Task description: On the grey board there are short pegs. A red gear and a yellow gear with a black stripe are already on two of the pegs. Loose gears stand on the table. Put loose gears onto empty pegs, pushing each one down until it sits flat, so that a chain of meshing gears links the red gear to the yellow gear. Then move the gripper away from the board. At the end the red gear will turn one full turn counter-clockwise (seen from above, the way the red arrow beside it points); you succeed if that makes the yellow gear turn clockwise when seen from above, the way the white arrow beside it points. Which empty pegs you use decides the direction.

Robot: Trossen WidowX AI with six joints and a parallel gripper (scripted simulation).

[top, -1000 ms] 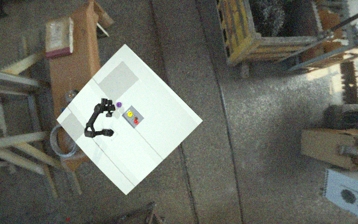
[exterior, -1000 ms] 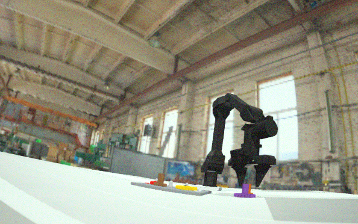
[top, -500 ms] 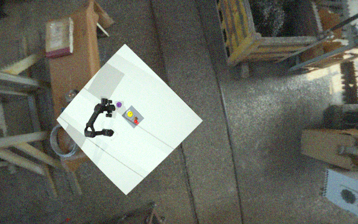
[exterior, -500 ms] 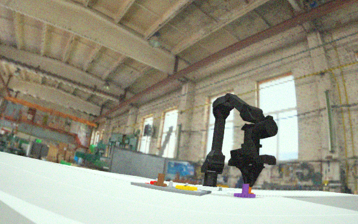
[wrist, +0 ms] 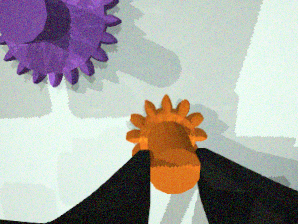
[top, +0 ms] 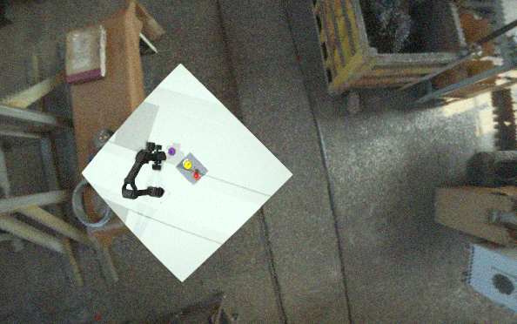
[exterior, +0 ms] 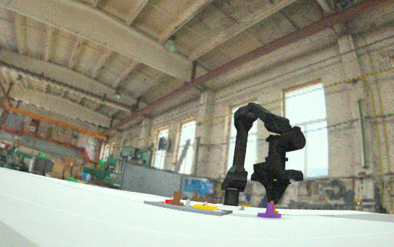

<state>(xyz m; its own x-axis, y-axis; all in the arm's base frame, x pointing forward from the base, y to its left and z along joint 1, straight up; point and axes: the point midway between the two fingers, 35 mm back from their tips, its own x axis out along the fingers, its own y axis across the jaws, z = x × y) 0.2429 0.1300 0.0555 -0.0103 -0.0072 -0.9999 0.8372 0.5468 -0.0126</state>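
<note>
Now: the brown gear 70 mm ahead of my gripper tip, 280 mm to the right of it and 10 mm below it. The rest, counted from my gripper tip: purple gear: 80 mm ahead, 20 mm to the right, 20 mm below; then orange gear: 10 mm below; then yellow gear: 70 mm ahead, 200 mm to the right, 20 mm below.
</note>
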